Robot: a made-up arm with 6 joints.
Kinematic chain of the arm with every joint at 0, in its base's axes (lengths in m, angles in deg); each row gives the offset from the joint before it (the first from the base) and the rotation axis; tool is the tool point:
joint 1: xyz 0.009 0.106 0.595 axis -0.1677 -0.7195 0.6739
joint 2: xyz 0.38 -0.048 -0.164 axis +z
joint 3: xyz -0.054 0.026 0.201 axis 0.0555 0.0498 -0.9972
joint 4: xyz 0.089 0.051 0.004 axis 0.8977 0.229 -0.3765
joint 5: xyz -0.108 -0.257 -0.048 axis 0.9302 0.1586 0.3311
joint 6: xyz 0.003 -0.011 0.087 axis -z
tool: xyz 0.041 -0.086 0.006
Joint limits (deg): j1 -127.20..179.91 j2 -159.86..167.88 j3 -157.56..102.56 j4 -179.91..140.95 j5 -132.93..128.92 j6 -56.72..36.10
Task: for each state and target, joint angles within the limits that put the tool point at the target. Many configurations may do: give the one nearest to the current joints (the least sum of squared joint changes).
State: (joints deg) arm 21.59 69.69 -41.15 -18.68 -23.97 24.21
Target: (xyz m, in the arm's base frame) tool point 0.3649 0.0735 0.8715
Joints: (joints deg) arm -4.84 86.72 -74.22 -48.03 -44.71 -6.95
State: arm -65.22 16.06 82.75 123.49 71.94 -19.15
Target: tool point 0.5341 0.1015 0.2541
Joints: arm -37.15 2.52 70.67 130.38 63.60 4.88
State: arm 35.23 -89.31 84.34 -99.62 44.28 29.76
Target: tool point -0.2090 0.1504 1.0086
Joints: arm 73.68 -74.60 84.08 -100.91 57.60 21.20
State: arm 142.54 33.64 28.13 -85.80 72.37 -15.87
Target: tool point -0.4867 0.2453 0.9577
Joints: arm 129.46 25.72 30.61 -80.43 78.54 -26.98
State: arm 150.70 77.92 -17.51 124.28 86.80 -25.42
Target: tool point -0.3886 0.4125 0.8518
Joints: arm 176.80 115.52 -48.08 108.34 72.05 -19.70
